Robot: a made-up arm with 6 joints.
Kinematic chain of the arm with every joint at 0, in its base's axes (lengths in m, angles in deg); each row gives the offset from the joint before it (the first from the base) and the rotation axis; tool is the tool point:
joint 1: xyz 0 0 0.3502 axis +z
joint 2: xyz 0.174 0 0 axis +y
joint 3: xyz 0 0 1.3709 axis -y
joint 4: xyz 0 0 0.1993 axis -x
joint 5: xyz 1.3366 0 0 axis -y
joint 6: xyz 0.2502 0 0 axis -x
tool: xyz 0 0 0
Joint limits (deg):
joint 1: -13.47..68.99
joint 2: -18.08..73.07
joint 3: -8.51..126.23
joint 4: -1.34..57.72
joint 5: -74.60..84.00
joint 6: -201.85..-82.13
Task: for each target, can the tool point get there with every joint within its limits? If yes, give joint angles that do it. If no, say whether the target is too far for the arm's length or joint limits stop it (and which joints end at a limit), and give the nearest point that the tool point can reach.
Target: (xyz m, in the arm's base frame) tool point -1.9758 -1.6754 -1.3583
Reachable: no: joint limits stop it (at a limit: joint 2, joint 3, joint 5) | nearest point -1.2354 -1.0475 2.0845 | short by 3.577 m
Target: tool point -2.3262 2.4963 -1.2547
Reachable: no: too far | nearest point 0.5323 1.9546 -0.5909 | short by 2.984 m
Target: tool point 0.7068 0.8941 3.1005
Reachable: yes | joints 49.40 7.56 59.28 43.96 15.08 -123.02
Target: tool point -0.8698 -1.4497 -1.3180
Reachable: no: joint limits stop it (at a limit: joint 1, joint 2, joint 3, joint 5) | nearest point 1.6111 -0.5213 -0.6389 | short by 2.735 m
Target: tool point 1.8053 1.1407 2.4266
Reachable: yes | joints 30.17 29.79 51.30 26.72 44.52 -123.83
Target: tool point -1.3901 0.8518 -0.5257
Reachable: no: joint limits stop it (at a limit: joint 1, joint 2, joint 3, joint 4, joint 5) | nearest point 0.5861 1.5419 -0.6446 | short by 2.097 m
